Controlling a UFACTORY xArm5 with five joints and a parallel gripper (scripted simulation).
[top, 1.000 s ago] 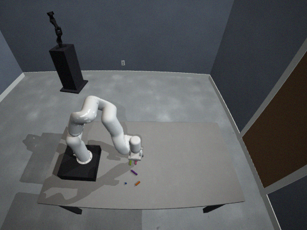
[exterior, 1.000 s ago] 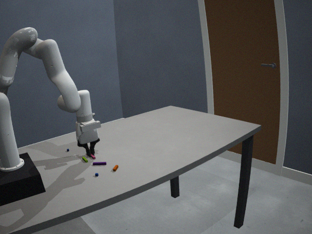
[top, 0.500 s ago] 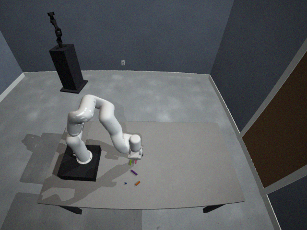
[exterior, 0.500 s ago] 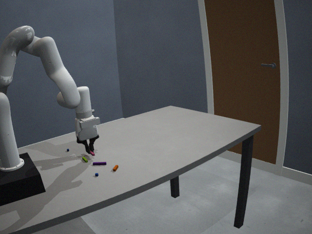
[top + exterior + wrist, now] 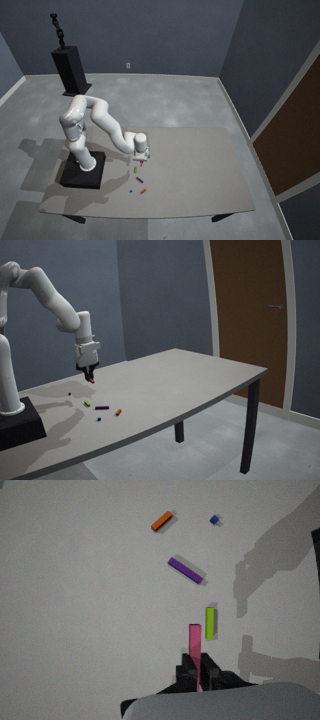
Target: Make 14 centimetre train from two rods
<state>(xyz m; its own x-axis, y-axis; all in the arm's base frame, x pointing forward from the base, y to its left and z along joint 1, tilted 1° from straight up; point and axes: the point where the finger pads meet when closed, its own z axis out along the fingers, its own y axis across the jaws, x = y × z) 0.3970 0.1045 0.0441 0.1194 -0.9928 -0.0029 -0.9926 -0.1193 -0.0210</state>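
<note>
Now: the lime rod 40 mm behind my hand, 40 mm to the right of it and 110 mm below it. From my hand the other things lie so: orange rod: 50 mm ahead, 200 mm to the right, 110 mm below; purple rod: 10 mm ahead, 120 mm to the right, 110 mm below; pink rod: 20 mm below.
</note>
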